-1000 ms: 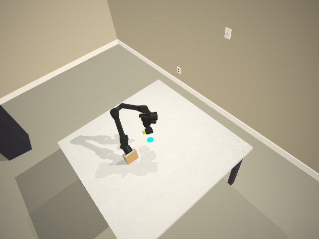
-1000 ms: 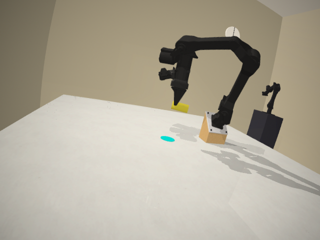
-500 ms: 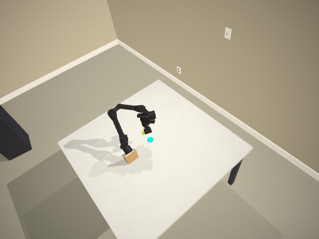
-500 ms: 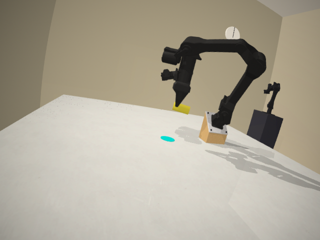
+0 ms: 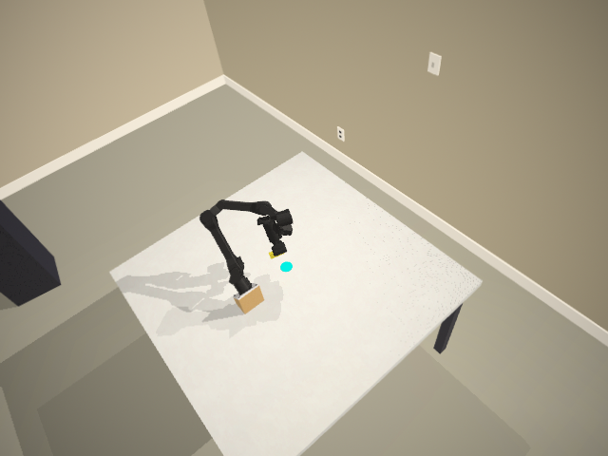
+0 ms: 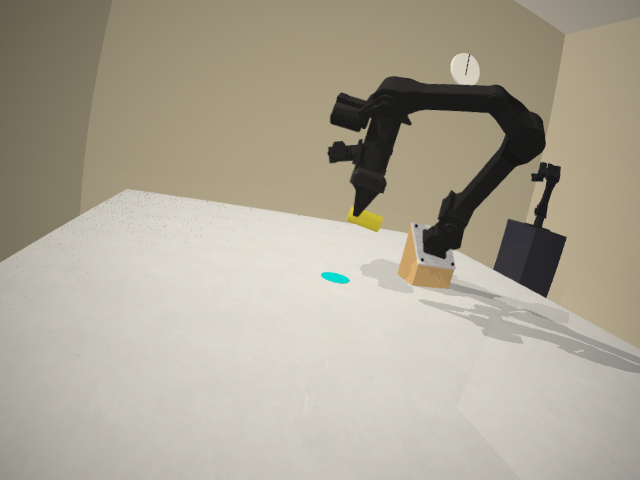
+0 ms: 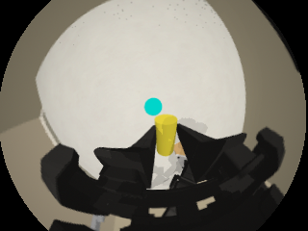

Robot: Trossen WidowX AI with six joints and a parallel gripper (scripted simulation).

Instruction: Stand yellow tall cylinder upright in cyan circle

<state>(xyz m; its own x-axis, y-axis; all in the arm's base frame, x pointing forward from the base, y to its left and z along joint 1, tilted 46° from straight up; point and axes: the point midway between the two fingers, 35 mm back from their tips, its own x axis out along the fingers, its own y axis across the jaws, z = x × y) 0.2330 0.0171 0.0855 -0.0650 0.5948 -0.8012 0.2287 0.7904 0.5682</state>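
The cyan circle is 10 mm ahead of my gripper tip and 140 mm below it. The rest, counted from my gripper tip: yellow cylinder (20 mm behind, 10 mm below).
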